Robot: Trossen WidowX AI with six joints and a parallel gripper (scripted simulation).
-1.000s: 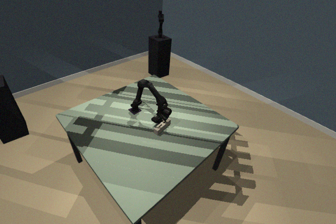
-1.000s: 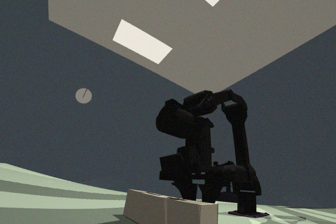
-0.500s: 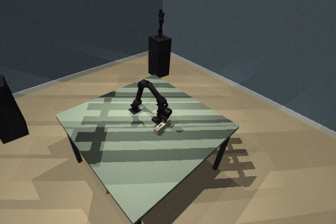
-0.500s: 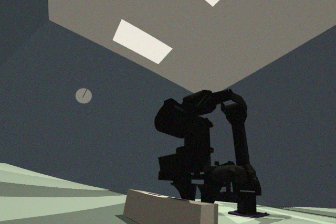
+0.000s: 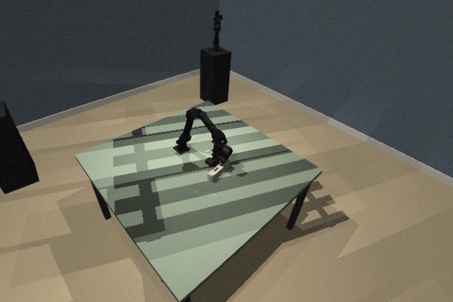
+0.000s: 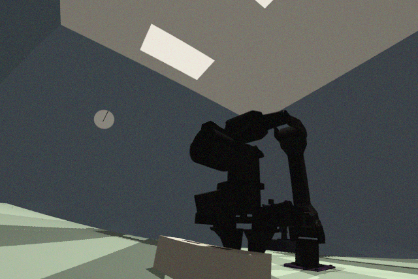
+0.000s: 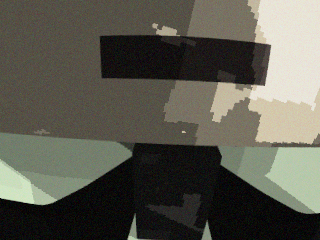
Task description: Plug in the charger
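Right now the black two-prong charger is 20 mm ahead of my gripper tip and 10 mm above it.
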